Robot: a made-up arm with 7 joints.
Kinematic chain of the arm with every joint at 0, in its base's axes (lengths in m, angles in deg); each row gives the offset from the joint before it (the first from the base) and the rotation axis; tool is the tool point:
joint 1: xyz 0 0 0.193 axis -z
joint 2: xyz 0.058 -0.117 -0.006 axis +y
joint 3: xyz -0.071 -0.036 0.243 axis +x
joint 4: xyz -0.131 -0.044 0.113 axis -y
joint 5: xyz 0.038 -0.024 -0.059 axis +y
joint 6: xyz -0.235 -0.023 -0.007 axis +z
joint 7: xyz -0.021 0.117 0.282 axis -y
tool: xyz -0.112 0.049 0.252
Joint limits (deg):
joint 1: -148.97..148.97
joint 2: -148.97..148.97
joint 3: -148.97..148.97
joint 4: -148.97..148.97
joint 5: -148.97..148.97
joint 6: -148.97..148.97
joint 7: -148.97..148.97
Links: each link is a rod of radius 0.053 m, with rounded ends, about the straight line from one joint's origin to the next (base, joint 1, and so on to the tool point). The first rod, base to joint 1, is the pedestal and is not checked.
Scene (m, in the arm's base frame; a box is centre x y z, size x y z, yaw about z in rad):
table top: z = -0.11
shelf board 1: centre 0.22 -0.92 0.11 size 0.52 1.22 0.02 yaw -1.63
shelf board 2: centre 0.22 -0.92 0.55 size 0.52 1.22 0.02 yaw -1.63
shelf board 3: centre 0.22 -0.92 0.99 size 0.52 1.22 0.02 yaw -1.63
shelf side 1: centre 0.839 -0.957 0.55 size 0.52 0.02 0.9 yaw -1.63
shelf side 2: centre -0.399 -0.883 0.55 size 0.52 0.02 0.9 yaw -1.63
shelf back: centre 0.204 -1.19 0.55 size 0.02 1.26 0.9 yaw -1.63
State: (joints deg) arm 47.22 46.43 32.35 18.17 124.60 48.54 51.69
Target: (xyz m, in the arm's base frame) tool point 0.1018 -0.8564 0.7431
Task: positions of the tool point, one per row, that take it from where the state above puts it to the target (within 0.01 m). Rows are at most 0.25 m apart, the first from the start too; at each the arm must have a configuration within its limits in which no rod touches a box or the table.
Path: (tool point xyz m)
1: 0.0191 -0.8147 0.3280
2: 0.0206 -0.7040 0.3309
3: 0.0399 -0.5791 0.3332
4: 0.0698 -0.4430 0.3281
5: 0.0816 -0.5060 0.5203
6: 0.1254 -0.4585 0.7430
7: 0.1248 -0.5986 0.7789
8: 0.1168 -0.7362 0.7760
9: 0.1019 -0.8564 0.7431

